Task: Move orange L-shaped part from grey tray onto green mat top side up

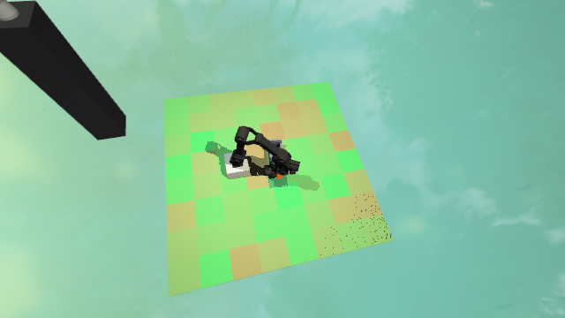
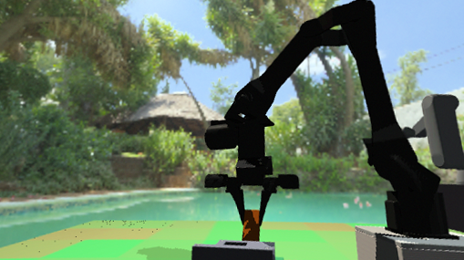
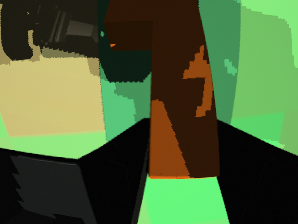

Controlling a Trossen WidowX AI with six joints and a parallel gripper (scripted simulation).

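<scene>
Right now the orange L-shaped part is 1 cm behind my gripper tip, 3 cm to the left of it and 3 cm below it. Round my gripper tip: green mat (2 cm to the left, 9 cm below).
</scene>
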